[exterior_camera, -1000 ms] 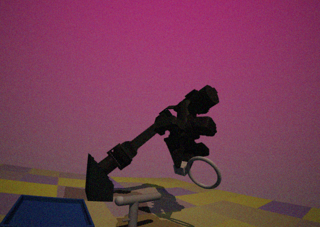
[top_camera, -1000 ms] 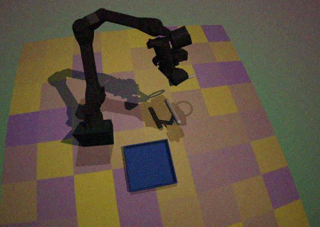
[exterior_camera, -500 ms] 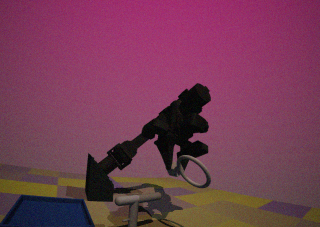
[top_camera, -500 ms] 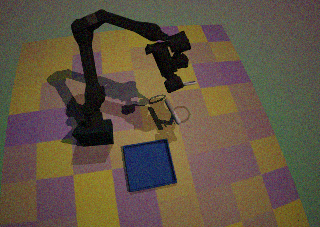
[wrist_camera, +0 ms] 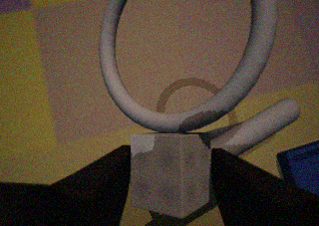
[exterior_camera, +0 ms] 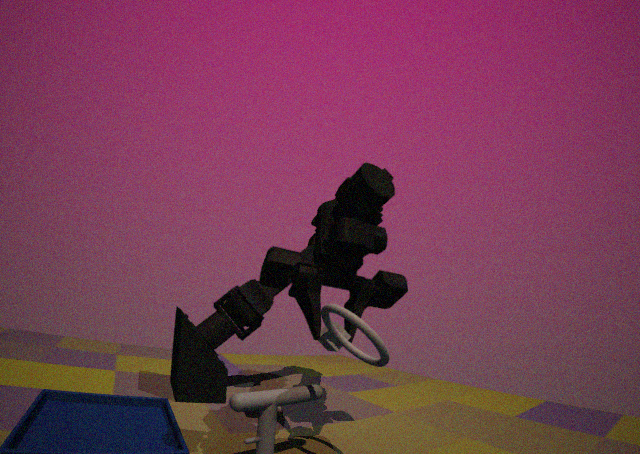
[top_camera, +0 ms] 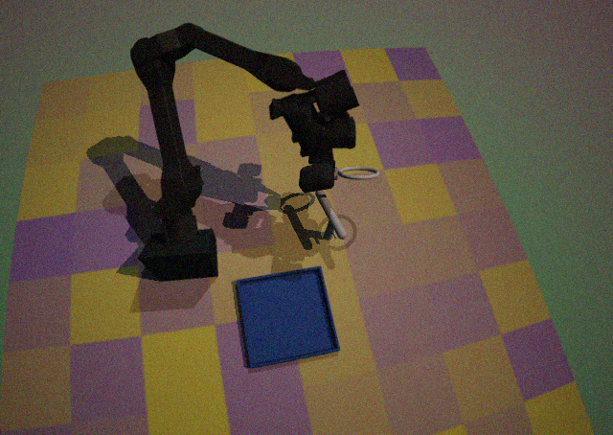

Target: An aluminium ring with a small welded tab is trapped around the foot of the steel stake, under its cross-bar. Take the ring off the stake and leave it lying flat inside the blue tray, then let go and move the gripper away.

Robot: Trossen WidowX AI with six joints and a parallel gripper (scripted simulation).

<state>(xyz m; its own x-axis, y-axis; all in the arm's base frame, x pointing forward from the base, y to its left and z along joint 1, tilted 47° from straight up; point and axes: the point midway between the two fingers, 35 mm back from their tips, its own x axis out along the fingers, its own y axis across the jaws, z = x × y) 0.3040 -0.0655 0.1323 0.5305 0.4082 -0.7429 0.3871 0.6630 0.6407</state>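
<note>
Right now my gripper tip is 40 mm short of the aluminium ring, 10 mm to the left of it and 10 mm below it. Round my gripper tip: blue tray (230 mm to the right, 160 mm below, 160 mm behind).
</note>
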